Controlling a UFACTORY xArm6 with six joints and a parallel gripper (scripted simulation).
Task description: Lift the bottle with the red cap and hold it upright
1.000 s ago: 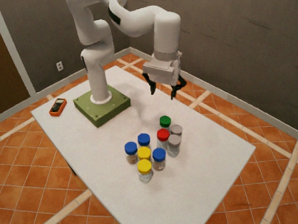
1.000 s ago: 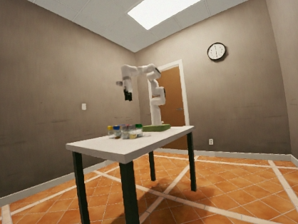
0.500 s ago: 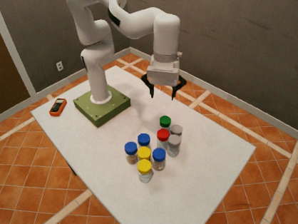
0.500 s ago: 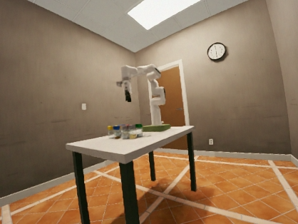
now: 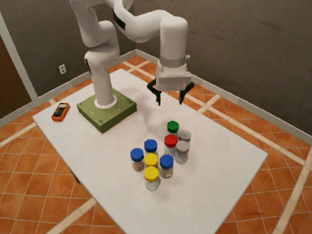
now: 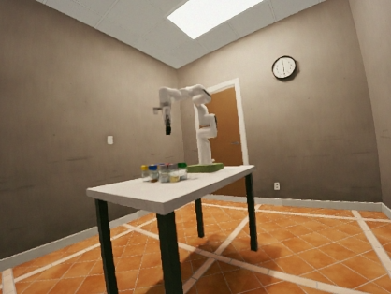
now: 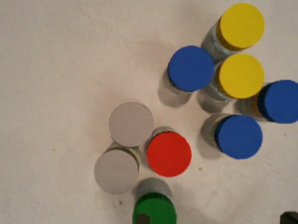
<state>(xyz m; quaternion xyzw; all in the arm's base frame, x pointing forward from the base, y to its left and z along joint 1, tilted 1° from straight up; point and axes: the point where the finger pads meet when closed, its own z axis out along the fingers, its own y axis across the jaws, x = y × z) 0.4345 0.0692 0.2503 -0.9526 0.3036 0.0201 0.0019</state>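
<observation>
The red-capped bottle is 2 cm ahead of my hand and 26 cm below it. Also, from my hand: green-capped bottle: 4 cm behind, 6 cm to the left, 26 cm below; then grey-capped bottle: 4 cm ahead, 6 cm to the left, 26 cm below.
</observation>
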